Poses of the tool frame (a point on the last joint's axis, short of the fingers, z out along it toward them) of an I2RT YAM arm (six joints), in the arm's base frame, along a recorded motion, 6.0 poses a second.
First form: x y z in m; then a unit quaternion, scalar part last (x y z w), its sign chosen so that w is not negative.
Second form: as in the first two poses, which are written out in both.
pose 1, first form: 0.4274 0.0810 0.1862 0.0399 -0.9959 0.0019 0.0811
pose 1, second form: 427.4 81.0 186.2 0.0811 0.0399 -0.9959 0.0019
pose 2, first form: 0.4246 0.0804 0.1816 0.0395 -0.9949 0.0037 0.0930
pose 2, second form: 424.6 80.4 181.6 0.0930 0.0395 -0.9949 0.0037
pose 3, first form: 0.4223 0.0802 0.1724 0.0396 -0.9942 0.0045 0.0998
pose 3, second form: 422.3 80.2 172.4 0.0998 0.0396 -0.9942 0.0045
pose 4, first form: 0.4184 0.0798 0.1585 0.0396 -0.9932 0.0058 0.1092
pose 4, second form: 418.4 79.8 158.5 0.1092 0.0396 -0.9932 0.0058
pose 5, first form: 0.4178 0.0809 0.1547 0.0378 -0.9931 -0.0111 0.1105
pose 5, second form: 417.8 80.9 154.7 0.1105 0.0378 -0.9931 -0.0111
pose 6, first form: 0.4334 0.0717 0.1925 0.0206 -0.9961 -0.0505 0.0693
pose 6, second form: 433.4 71.7 192.5 0.0693 0.0206 -0.9961 -0.0505
